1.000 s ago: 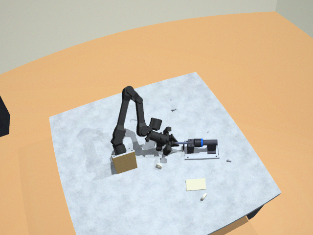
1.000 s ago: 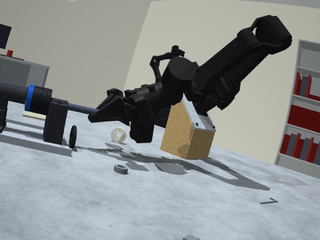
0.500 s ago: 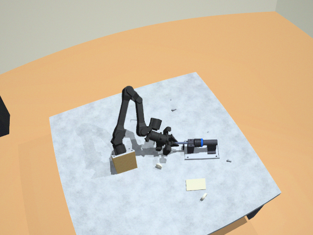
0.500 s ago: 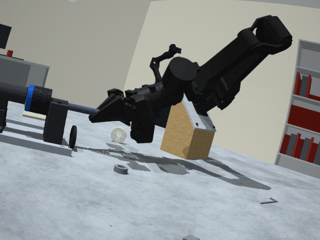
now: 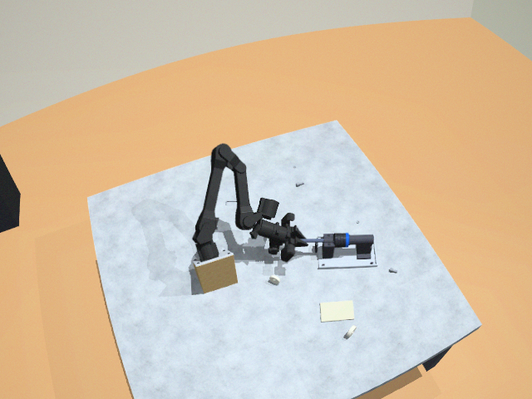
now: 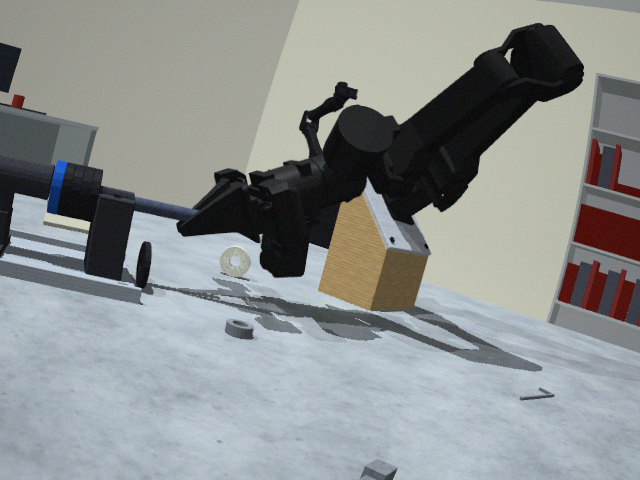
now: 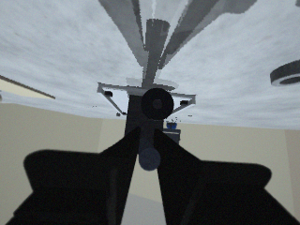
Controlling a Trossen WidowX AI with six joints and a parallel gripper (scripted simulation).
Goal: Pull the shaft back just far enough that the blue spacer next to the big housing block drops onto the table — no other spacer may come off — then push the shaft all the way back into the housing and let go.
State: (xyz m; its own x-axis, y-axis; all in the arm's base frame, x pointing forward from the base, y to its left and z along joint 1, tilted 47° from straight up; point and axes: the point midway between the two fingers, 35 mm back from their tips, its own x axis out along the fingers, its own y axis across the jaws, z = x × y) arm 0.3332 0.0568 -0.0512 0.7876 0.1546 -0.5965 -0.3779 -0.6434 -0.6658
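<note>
Right now the black disc is 40 mm below my gripper tip and 40 mm ahead of it. The rest, counted from my gripper tip: grey ring 120 mm to the left, 60 mm below; then blue spacer 130 mm ahead, 50 mm to the right, 20 mm above; then dark shaft 50 mm ahead, 20 mm to the right, 20 mm above.
</note>
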